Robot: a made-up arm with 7 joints. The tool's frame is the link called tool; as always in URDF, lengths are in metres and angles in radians. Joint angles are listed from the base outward. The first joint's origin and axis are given. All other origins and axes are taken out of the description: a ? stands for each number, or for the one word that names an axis. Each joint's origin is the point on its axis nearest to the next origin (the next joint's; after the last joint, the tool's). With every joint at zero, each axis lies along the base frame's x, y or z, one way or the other. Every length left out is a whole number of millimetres.
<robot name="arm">
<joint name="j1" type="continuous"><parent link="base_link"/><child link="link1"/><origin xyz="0.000 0.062 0.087"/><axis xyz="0 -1 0"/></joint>
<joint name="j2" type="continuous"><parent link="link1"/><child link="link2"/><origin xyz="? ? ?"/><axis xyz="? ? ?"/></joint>
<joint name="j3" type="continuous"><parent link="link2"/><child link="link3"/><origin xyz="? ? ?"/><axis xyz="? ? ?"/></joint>
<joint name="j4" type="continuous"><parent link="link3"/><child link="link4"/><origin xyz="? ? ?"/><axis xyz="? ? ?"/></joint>
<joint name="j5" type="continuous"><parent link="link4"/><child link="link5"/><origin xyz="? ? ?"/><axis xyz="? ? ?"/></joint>
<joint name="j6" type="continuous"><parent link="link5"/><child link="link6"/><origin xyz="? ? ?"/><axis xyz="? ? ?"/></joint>
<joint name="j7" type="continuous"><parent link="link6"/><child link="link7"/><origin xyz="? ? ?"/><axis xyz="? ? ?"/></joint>
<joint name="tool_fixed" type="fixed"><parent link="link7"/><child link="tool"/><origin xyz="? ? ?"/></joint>
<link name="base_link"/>
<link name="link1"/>
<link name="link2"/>
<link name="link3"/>
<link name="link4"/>
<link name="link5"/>
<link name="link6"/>
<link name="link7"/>
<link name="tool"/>
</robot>
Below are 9 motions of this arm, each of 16 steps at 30 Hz.
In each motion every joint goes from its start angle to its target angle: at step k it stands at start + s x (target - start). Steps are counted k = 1, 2, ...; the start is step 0. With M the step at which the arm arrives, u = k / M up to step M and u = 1 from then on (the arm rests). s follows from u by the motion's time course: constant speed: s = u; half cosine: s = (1 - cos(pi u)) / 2; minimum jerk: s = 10 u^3 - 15 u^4 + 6 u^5.
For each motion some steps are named. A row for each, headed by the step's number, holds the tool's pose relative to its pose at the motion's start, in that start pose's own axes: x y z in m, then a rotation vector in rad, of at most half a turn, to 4 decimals.
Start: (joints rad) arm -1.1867 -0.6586 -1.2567 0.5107 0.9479 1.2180 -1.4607
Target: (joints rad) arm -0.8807 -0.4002 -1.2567 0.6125 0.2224 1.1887 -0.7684
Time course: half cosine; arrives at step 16
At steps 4, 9, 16:
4: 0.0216 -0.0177 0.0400 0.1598 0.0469 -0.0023
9: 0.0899 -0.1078 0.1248 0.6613 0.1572 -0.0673
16: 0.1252 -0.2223 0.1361 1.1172 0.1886 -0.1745

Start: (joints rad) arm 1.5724 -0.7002 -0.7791 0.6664 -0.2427 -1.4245 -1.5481
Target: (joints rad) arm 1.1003 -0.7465 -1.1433 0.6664 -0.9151 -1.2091 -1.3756
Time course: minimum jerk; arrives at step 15
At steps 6, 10, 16:
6: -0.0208 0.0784 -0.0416 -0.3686 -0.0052 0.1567
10: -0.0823 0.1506 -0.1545 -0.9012 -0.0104 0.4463
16: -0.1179 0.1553 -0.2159 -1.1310 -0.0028 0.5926

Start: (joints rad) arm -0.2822 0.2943 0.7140 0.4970 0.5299 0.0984 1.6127
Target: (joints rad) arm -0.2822 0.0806 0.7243 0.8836 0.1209 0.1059 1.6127
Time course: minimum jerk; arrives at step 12
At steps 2, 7, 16:
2: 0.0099 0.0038 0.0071 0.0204 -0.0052 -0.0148
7: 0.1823 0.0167 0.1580 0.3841 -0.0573 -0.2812
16: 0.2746 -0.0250 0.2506 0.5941 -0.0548 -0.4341

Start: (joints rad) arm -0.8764 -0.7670 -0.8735 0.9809 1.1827 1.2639 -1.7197
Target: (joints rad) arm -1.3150 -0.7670 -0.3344 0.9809 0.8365 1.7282 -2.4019
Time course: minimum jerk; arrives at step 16
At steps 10, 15, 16:
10: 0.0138 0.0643 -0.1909 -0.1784 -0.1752 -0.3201
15: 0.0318 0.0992 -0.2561 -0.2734 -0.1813 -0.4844
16: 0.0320 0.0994 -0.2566 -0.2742 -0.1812 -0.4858

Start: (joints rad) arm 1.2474 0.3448 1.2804 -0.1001 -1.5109 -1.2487 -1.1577
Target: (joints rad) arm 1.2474 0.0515 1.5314 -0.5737 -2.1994 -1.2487 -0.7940
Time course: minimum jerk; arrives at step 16
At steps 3, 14, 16:
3: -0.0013 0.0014 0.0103 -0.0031 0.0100 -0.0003
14: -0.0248 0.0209 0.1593 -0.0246 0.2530 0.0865
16: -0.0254 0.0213 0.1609 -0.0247 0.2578 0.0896

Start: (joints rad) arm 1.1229 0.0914 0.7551 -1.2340 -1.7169 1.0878 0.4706
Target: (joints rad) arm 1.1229 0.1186 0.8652 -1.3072 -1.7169 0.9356 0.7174
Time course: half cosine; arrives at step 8
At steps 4, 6, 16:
4: 0.0139 -0.0081 0.0616 0.1468 -0.1072 -0.0689
6: 0.0177 -0.0194 0.1070 0.2536 -0.1872 -0.1107
16: 0.0177 -0.0254 0.1260 0.2985 -0.2213 -0.1263

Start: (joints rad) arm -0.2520 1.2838 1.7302 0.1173 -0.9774 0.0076 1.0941
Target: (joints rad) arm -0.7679 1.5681 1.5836 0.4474 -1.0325 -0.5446 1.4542
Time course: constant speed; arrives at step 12
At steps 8, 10, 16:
8: 0.1811 0.0088 -0.1072 -0.0301 -0.0485 -0.2637
10: 0.2184 0.0052 -0.1396 -0.0508 -0.0817 -0.3140
16: 0.2517 0.0002 -0.1732 -0.0759 -0.1219 -0.3554

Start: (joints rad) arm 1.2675 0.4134 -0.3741 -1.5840 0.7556 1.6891 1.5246
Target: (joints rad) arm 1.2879 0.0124 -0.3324 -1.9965 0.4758 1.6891 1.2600
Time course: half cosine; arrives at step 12
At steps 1, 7, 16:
1: 0.0009 -0.0015 0.0002 -0.0052 0.0060 -0.0075
7: 0.0542 -0.0586 0.0112 -0.1836 0.1961 -0.2964
16: 0.1042 -0.1047 0.0195 -0.2823 0.2866 -0.4880

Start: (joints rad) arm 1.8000 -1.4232 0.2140 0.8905 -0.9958 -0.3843 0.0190
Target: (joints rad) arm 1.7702 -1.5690 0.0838 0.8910 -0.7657 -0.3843 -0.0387
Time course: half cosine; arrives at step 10
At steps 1, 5, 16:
1: -0.0003 -0.0001 -0.0008 0.0001 -0.0004 0.0010
5: -0.0059 -0.0023 -0.0176 0.0001 -0.0092 0.0176
16: -0.0126 -0.0042 -0.0359 -0.0024 -0.0191 0.0301

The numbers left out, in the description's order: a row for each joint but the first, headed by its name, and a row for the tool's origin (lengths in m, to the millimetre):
j2: xyz -0.067 0.000 0.232, axis 0 0 -1
j3: xyz 0.116 -0.246 0.000, axis 0 -1 0
j4: xyz 0.063 0.000 -0.293, axis 1 0 0
j5: xyz 0.000 0.019 -0.113, axis 0 -1 0
j6: xyz -0.101 0.000 0.297, axis 0 0 1
j7: xyz -0.039 0.226 0.000, axis 1 0 0
tool: xyz 0.000 0.281 0.037

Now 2 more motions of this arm.
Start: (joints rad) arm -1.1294 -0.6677 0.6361 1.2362 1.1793 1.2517 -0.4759
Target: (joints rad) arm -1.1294 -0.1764 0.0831 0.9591 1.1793 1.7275 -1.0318
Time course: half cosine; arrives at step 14
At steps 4, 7, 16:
4: -0.0579 -0.0168 -0.0164 -0.1804 0.0512 0.1888
7: -0.1373 -0.0779 -0.0127 -0.4435 0.1195 0.5044
16: -0.1790 -0.2018 0.0729 -0.7454 0.1927 1.0059

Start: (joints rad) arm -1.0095 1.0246 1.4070 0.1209 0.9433 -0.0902 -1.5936
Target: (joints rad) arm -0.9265 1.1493 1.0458 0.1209 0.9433 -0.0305 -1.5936
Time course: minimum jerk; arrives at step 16
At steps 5, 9, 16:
5: -0.0132 -0.0232 -0.0155 -0.0353 -0.0138 0.0518
9: -0.0408 -0.0851 -0.0474 -0.1203 -0.0395 0.1793
16: -0.0594 -0.1452 -0.0675 -0.1939 -0.0530 0.2938

